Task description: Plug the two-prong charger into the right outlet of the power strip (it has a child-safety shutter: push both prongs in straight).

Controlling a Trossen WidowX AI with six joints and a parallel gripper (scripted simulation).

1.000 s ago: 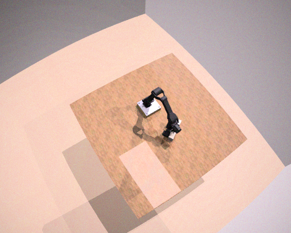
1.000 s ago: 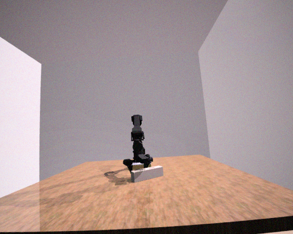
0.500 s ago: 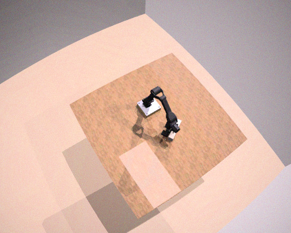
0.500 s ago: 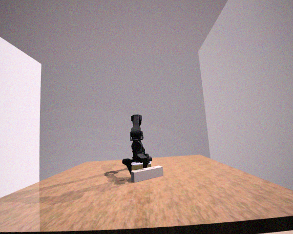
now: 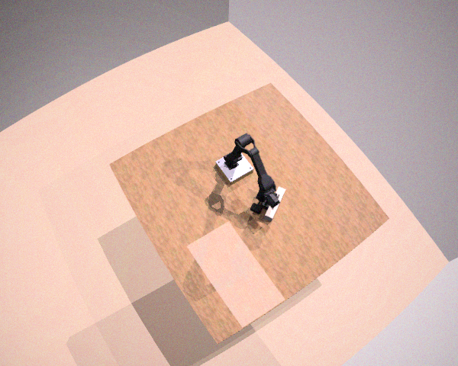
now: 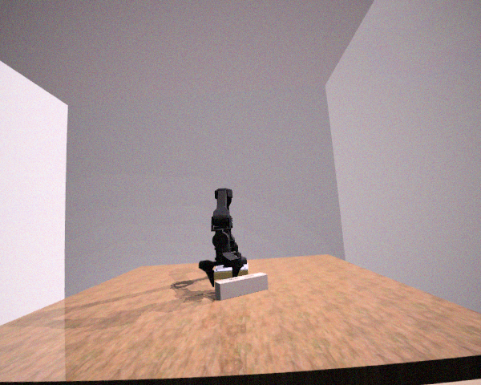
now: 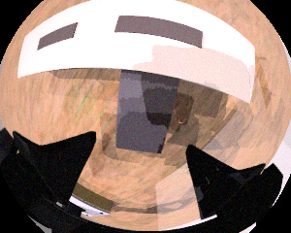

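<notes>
Now: gripper tip 40 mm short of the dark two-prong charger, 30 mm to the right of it and 10 mm below it.
</notes>
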